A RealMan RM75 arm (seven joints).
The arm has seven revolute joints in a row. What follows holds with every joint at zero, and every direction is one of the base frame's. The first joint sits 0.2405 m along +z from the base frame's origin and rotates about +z. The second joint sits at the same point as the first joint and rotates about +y. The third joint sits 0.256 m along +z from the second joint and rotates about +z. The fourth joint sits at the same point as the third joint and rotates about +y. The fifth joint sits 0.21 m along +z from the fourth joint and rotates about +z. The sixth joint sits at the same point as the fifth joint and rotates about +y. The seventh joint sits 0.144 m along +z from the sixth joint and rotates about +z. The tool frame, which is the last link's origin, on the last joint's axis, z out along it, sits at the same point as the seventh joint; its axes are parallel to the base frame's.
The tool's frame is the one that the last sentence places.
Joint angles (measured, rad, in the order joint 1, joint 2, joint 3, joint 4, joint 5, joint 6, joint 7), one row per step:
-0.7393, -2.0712, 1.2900, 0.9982, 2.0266, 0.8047, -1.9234
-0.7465, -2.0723, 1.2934, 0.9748, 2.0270, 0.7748, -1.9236
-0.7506, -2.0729, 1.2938, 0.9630, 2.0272, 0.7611, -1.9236
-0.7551, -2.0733, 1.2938, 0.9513, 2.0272, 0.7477, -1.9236
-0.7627, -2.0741, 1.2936, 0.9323, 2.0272, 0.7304, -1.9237
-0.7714, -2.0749, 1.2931, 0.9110, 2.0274, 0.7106, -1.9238
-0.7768, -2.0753, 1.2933, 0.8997, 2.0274, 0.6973, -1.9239
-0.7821, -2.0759, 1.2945, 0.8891, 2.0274, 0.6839, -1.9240
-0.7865, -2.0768, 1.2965, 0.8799, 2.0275, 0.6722, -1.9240
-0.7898, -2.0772, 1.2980, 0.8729, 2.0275, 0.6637, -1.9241
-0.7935, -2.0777, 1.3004, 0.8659, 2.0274, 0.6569, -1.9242
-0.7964, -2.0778, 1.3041, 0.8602, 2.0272, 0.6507, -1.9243
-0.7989, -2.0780, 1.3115, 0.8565, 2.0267, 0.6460, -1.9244
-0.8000, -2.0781, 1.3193, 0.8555, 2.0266, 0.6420, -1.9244
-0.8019, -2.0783, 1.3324, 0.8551, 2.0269, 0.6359, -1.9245
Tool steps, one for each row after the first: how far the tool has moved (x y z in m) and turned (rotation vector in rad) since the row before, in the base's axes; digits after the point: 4 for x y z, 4 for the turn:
-0.0026, 0.0030, -0.0022, 0.0143, 0.0011, 0.0143
-0.0012, 0.0015, -0.0010, 0.0067, 0.0001, 0.0071
-0.0011, 0.0016, -0.0008, 0.0069, 0.0000, 0.0068
-0.0016, 0.0020, -0.0017, 0.0068, 0.0002, 0.0104
-0.0018, 0.0023, -0.0018, 0.0082, 0.0006, 0.0116
-0.0006, 0.0015, -0.0008, 0.0069, 0.0005, 0.0055
-0.0003, 0.0014, -0.0009, 0.0066, 0.0009, 0.0045
-0.0003, 0.0010, -0.0011, 0.0050, 0.0014, 0.0035
-0.0003, 0.0008, -0.0008, 0.0036, 0.0012, 0.0028
0.0000, 0.0006, -0.0012, 0.0013, 0.0017, 0.0018
0.0000, 0.0004, -0.0011, 0.0009, 0.0025, 0.0008
0.0007, -0.0001, -0.0017, -0.0019, 0.0043, -0.0024
0.0008, -0.0002, -0.0014, -0.0014, 0.0047, -0.0037
0.0016, -0.0004, -0.0022, -0.0022, 0.0081, -0.0074

